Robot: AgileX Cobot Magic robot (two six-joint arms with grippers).
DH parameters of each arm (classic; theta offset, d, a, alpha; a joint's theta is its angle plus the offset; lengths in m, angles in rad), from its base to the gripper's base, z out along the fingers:
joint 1: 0 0.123 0 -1.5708
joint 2: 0.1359 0 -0.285 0
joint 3: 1.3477 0 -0.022 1.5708
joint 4: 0 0.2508 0 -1.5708
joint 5: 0 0 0.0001 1.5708
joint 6: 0 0.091 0 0
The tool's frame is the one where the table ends.
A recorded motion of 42 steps. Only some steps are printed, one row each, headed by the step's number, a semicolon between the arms.
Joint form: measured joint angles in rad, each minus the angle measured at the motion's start. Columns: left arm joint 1, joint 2, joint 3, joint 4, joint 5, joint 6; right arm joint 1, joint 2, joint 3, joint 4, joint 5, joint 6.
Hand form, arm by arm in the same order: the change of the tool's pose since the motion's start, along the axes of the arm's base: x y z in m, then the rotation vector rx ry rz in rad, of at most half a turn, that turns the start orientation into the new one. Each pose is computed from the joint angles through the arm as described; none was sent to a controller.
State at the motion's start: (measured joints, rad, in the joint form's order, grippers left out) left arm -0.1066 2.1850 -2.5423 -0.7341 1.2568 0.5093; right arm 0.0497 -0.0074 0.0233 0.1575 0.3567 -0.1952
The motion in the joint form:
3: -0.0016 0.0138 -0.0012 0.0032 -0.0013 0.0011; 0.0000 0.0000 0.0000 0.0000 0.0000 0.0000
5: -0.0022 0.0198 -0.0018 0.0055 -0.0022 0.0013; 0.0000 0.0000 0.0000 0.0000 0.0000 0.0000
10: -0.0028 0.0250 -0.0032 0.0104 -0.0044 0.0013; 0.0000 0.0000 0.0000 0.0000 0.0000 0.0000
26: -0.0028 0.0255 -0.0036 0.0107 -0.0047 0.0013; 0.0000 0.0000 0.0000 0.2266 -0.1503 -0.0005
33: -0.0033 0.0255 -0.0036 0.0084 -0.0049 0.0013; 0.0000 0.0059 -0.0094 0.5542 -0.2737 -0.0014
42: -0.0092 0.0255 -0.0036 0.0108 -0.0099 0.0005; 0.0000 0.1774 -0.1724 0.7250 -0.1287 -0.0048
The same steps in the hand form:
3: 0.0039 -0.0009 -0.0062 0.0043 0.0105 0.0000; 0.0000 0.0000 0.0000 0.0000 0.0000 0.0000
5: 0.0056 -0.0012 -0.0089 0.0068 0.0149 0.0008; 0.0000 0.0000 0.0000 0.0000 0.0000 0.0000
10: 0.0072 -0.0013 -0.0111 0.0108 0.0166 0.0036; 0.0000 0.0000 0.0000 0.0000 0.0000 0.0000
26: 0.0073 -0.0013 -0.0113 0.0110 0.0165 0.0039; 0.0027 0.0022 0.0143 0.2349 -0.1337 -0.0240
33: 0.0072 -0.0017 -0.0111 0.0088 0.0166 0.0025; 0.0037 0.0002 0.0289 0.5684 -0.2270 -0.0760
42: 0.0070 -0.0042 -0.0110 0.0089 0.0133 0.0011; 0.0126 0.0116 0.0662 0.7266 -0.0741 -0.0145

